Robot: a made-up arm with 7 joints. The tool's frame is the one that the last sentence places.
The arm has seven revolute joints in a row. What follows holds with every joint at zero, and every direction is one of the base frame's. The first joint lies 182.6 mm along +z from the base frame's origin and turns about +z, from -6.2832 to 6.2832 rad. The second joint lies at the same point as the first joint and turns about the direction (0, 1, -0.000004), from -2.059 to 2.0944 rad. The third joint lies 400 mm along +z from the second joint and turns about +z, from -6.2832 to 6.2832 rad. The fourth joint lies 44.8 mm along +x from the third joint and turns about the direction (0, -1, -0.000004), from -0.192 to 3.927 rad. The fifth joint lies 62.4 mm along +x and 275.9 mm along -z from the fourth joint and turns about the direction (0, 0.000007, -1), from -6.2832 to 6.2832 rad. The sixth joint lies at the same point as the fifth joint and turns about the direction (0, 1, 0.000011), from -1.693 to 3.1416 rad. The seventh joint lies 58.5 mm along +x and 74.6 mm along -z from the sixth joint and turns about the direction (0, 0.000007, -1), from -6.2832 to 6.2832 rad. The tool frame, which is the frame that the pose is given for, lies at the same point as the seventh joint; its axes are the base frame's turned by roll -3.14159, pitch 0 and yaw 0 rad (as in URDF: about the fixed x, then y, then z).
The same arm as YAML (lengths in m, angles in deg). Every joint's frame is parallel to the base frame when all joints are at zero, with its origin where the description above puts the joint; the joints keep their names.
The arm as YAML. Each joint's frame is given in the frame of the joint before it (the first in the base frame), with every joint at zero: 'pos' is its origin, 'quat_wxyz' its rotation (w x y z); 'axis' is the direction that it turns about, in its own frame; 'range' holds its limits. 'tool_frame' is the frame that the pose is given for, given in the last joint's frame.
length_unit: m
angle_unit: deg
joints:
  - joint: joint 1
    pos: [0.0, 0.0, 0.1826]
    quat_wxyz: [1.0, 0.0, 0.0, 0.0]
    axis: [0.0, 0.0, 1.0]
    range: [-360.0, 360.0]
  - joint: joint 2
    pos: [0.0, 0.0, 0.0]
    quat_wxyz: [1.0, 0.0, 0.0, 0.0]
    axis: [0.0, 1.0, 0.0]
    range: [-117.97, 120.0]
  - joint: joint 3
    pos: [0.0, 0.0, 0.4]
    quat_wxyz: [1.0, 0.0, 0.0, 0.0]
    axis: [0.0, 0.0, 1.0]
    range: [-360.0, 360.0]
  - joint: joint 4
    pos: [0.0448, 0.0, 0.0]
    quat_wxyz: [1.0, 0.0, 0.0, 0.0]
    axis: [0.0, -1.0, 0.0]
    range: [-11.0, 225.0]
  - joint: joint 5
    pos: [0.0624, 0.0, -0.2759]
    quat_wxyz: [1.0, 0.0, 0.0, 0.0]
    axis: [0.0, 0.0, -1.0]
    range: [-360.0, 360.0]
  - joint: joint 6
    pos: [0.0, 0.0, 0.0]
    quat_wxyz: [1.0, 0.0, 0.0, 0.0]
    axis: [0.0, 1.0, 0.0]
    range: [-97.0, 180.0]
  - joint: joint 7
    pos: [0.0585, 0.0, -0.0746]
    quat_wxyz: [1.0, 0.0, 0.0, 0.0]
    axis: [0.0, 0.0, -1.0]
    range: [-360.0, 360.0]
tool_frame:
  pos: [0.0, 0.0, 0.0]
  quat_wxyz: [0.000001, -1.000004, 0.0, 0.0]

